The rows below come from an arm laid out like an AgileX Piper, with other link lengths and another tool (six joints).
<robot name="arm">
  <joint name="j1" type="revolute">
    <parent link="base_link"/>
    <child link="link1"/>
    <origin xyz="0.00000 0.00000 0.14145" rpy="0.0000 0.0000 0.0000"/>
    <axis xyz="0 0 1"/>
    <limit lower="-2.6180" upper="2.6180"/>
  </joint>
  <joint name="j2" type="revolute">
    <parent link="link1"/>
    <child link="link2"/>
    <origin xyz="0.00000 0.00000 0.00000" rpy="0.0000 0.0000 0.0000"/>
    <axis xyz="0 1 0"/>
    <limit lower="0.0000" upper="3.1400"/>
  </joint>
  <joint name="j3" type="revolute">
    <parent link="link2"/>
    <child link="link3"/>
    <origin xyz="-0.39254 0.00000 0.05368" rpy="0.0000 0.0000 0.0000"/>
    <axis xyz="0 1 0"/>
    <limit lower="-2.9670" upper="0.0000"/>
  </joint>
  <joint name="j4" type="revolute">
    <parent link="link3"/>
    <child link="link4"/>
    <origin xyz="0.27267 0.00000 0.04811" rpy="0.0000 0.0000 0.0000"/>
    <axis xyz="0.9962 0 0.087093"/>
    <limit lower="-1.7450" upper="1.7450"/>
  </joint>
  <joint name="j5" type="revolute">
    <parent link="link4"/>
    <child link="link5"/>
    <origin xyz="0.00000 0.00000 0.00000" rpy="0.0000 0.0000 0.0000"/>
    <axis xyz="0 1 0"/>
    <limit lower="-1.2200" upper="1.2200"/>
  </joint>
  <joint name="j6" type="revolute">
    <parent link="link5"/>
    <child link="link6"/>
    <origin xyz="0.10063 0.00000 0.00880" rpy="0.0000 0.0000 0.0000"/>
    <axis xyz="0.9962 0 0.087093"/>
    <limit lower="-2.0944" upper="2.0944"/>
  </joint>
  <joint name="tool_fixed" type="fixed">
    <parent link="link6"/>
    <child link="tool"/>
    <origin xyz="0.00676 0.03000 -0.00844" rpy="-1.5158 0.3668 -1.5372"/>
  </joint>
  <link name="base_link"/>
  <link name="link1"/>
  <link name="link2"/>
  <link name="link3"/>
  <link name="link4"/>
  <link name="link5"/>
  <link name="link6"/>
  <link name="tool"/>
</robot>
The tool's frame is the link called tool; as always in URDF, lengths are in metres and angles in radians.
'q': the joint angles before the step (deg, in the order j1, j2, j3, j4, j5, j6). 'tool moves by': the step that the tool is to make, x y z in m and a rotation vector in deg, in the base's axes. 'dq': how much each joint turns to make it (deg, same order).
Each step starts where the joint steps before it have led.
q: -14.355, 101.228, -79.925, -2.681, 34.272, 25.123
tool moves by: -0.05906, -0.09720, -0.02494, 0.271, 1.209, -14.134
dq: -13.981, -2.666, 8.854, -0.897, -4.947, 0.906
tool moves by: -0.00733, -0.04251, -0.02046, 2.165, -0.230, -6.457
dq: -5.288, 2.836, 0.307, 1.588, -2.210, 0.785
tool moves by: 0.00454, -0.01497, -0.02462, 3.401, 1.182, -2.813
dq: -1.394, 3.227, 0.001, 1.990, -0.329, 0.632
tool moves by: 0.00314, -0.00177, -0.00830, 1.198, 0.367, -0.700
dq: -0.001, 1.071, 0.000, 0.557, -0.084, 0.512
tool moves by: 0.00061, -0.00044, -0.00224, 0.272, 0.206, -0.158
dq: 0.001, 0.270, 0.002, 0.000, 0.053, 0.191
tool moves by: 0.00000, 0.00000, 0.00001, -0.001, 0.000, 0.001
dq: 0.000, -0.001, -0.001, 0.000, 0.001, -0.001
